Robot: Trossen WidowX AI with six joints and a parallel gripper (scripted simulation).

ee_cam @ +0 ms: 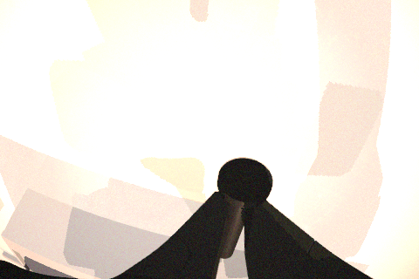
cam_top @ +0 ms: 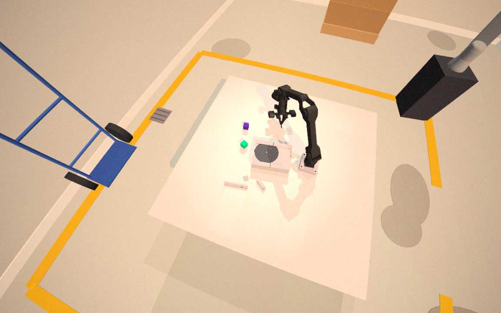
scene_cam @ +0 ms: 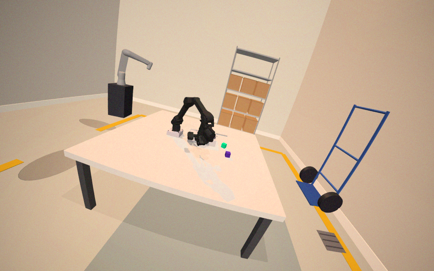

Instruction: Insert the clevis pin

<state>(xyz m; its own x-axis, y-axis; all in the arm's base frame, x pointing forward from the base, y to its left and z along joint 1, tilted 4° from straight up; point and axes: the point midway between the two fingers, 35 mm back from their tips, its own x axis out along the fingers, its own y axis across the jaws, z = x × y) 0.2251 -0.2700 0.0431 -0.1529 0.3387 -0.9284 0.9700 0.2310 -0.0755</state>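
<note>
The aluminium disc lies 240 mm to the left of my gripper tip, 70 mm ahead of it and 10 mm below it. Also, from my gripper tip: pale rimmed tray: 250 mm to the left, 30 mm ahead, 20 mm below; purple cube: 250 mm ahead, 50 mm below, 30 mm to the left; clevis pin: 10 mm to the left.
</note>
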